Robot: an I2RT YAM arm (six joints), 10 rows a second.
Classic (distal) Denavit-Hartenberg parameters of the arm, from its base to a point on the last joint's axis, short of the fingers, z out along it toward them. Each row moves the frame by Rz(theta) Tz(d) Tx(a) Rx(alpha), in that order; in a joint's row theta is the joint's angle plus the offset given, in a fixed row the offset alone. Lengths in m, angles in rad.
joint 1: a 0.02  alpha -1.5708  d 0.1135  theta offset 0
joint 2: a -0.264  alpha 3.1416  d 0  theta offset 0
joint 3: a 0.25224  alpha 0  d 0  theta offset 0.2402
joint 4: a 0.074  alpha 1.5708  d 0  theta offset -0.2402
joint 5: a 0  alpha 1.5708  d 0  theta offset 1.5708
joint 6: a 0  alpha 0  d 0.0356  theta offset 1.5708
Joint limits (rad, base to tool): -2.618..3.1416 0..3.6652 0..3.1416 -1.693..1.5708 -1.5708..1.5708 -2.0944..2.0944
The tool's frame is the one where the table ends.
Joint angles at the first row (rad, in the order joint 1, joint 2, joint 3, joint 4, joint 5, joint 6):
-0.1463, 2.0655, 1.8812, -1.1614, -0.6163, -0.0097
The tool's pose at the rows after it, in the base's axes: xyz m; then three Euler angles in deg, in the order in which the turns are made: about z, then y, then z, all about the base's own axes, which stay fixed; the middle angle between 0 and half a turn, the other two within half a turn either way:
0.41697 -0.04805 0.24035 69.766 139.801 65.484
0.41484 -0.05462 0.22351 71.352 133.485 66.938
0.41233 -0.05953 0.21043 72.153 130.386 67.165
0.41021 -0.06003 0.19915 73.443 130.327 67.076
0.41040 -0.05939 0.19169 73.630 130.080 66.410
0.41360 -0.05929 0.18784 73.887 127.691 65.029
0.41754 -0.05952 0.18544 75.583 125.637 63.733
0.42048 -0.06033 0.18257 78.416 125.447 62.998
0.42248 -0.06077 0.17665 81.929 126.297 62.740
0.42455 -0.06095 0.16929 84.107 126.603 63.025
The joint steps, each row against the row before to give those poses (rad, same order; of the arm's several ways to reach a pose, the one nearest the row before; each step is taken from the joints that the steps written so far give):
-0.0214, 0.0000, -0.0797, 0.0687, -0.0572, -0.0080
-0.0236, 0.0000, -0.0778, 0.0812, -0.1152, -0.0058
-0.0160, 0.0004, -0.0576, 0.0603, -0.0561, 0.0023
-0.0023, 0.0004, -0.0450, 0.0450, -0.0011, 0.0218
0.0015, 0.0011, -0.0302, 0.0477, -0.0012, 0.0240
0.0000, 0.0011, -0.0225, 0.0721, -0.0332, 0.0565
0.0000, 0.0035, -0.0133, 0.0652, -0.0263, 0.0808
-0.0004, 0.0091, 0.0000, 0.0263, 0.0012, 0.0702
0.0008, 0.0145, 0.0000, 0.0107, 0.0152, 0.0614
0.0007, 0.0187, 0.0000, 0.0103, 0.0035, 0.0290

